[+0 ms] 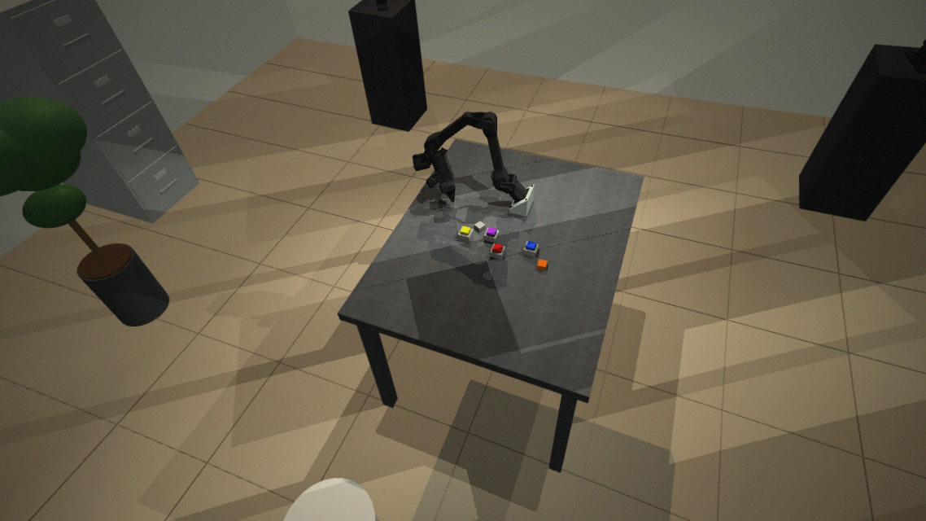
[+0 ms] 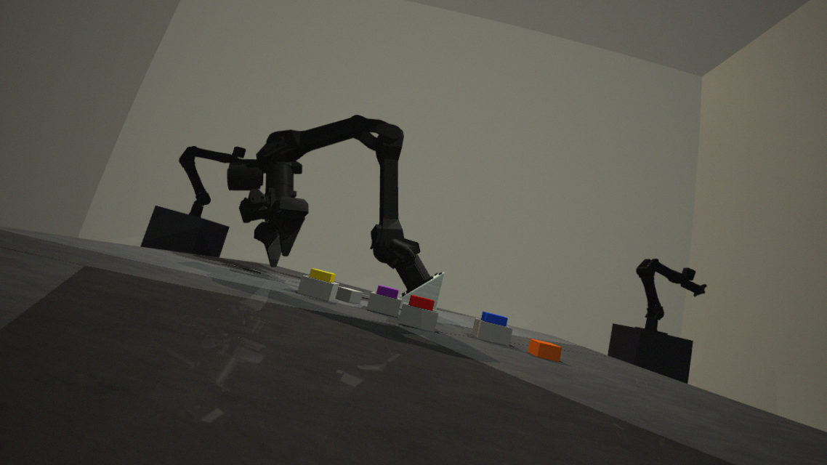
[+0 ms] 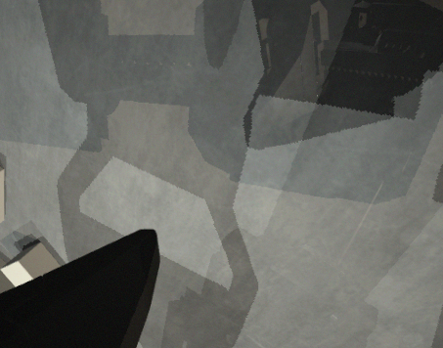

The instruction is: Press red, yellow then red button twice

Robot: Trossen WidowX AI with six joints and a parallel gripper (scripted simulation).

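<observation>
Right now the yellow button is 16 cm ahead of my gripper tip and 13 cm to the left of it. Also, from my gripper tip: small grey block 10 cm ahead, 17 cm to the left, 2 cm below; then orange block 20 cm ahead, 46 cm to the left, 2 cm below; then red button 20 cm ahead, 28 cm to the left.
</observation>
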